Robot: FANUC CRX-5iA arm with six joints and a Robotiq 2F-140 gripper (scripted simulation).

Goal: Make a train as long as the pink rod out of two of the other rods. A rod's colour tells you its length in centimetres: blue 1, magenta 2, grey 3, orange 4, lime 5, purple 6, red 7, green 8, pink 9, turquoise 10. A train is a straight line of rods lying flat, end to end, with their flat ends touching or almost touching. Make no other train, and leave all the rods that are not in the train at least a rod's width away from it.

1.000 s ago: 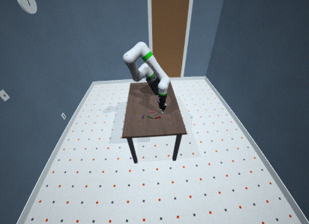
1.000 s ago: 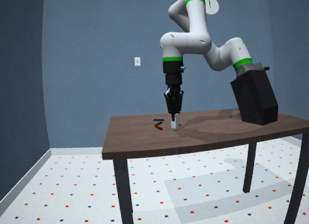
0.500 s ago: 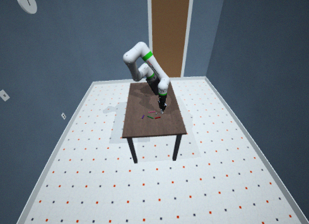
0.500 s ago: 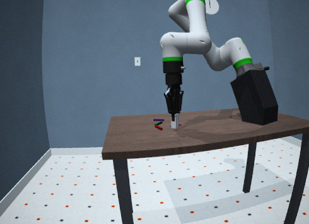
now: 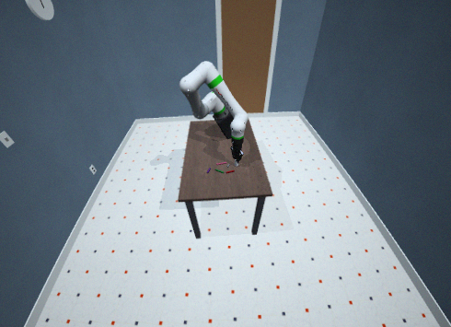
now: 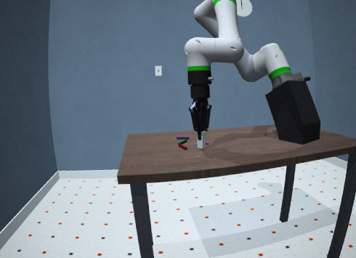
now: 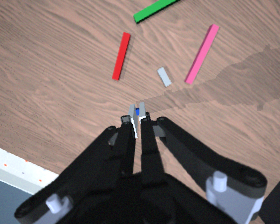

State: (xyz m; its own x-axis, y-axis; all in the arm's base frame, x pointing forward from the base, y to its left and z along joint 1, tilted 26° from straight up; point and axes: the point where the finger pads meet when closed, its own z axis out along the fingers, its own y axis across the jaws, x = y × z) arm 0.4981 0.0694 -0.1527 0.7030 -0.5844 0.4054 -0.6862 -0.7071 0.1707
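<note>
Now: the green rod 60 mm ahead of my hand, 150 mm to the right of it and 40 mm below it. From my hand the other things lie so: small blue rod: 30 mm below; red rod: 70 mm ahead, 60 mm to the right, 40 mm below; grey rod: 70 mm to the right, 40 mm below.
</note>
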